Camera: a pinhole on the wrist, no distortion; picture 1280 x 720 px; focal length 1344.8 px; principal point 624.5 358.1 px. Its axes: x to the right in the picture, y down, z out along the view. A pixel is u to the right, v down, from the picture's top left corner.
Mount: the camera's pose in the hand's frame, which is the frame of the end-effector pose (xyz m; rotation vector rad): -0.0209 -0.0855 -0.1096 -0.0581 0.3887 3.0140
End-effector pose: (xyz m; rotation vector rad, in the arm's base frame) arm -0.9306 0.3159 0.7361 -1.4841 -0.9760 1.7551
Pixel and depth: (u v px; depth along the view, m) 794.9 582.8 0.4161
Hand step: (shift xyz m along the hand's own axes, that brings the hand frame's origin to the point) -0.0910 -0.0413 0.3074
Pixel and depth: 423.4 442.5 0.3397
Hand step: 0.0189 -0.0243 0.2267
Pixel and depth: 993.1 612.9 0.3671
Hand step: -0.1374 -0.0492 0.2576
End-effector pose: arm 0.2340 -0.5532 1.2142 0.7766 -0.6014 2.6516
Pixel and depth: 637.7 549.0 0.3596
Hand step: -0.0387 -0.0426 0.2506
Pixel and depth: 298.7 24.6 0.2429
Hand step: 0.0380 0.0287 0.1131
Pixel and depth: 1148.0 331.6 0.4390
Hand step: -0.2007 0.0512 0.3039
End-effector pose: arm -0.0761 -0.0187 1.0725 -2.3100 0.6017 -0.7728
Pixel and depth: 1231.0 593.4 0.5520
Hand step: -0.2923 -0.0138 0.4356
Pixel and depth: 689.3 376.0 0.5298
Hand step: -0.0602 0.0452 0.4030
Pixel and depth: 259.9 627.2 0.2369
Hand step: 0.0321 -0.0769 0.1346
